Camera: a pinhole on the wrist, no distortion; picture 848 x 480 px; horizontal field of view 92.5 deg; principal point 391.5 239.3 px. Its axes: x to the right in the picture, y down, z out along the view. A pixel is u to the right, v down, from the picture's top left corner.
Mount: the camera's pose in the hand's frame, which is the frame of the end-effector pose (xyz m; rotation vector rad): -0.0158 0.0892 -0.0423 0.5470 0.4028 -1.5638
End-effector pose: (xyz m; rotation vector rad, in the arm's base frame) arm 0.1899 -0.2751 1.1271 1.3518 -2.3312 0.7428
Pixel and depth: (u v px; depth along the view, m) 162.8 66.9 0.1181
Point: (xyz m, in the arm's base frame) 0.1534 -0.2418 0.9937
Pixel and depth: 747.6 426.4 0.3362
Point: 0.4476 -0.5349 1.2124
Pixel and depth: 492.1 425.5 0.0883
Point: 0.1655 -0.2904 1.1138
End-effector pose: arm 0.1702 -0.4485 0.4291 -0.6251 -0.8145 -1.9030
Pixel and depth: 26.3 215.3 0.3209
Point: 0.3612 -0.1735 0.6748
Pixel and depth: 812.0 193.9 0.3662
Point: -0.1679 -0.2191 0.2664
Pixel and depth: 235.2 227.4 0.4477
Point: 0.2173 -0.0831 0.6472
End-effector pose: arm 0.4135 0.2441 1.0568 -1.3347 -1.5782 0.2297
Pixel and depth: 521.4 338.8 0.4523
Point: 0.0402 0.2855 1.1642
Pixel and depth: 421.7 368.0 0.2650
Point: 0.2365 0.3215 1.0564
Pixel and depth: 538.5 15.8 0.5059
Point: -0.0261 -0.0528 0.9713
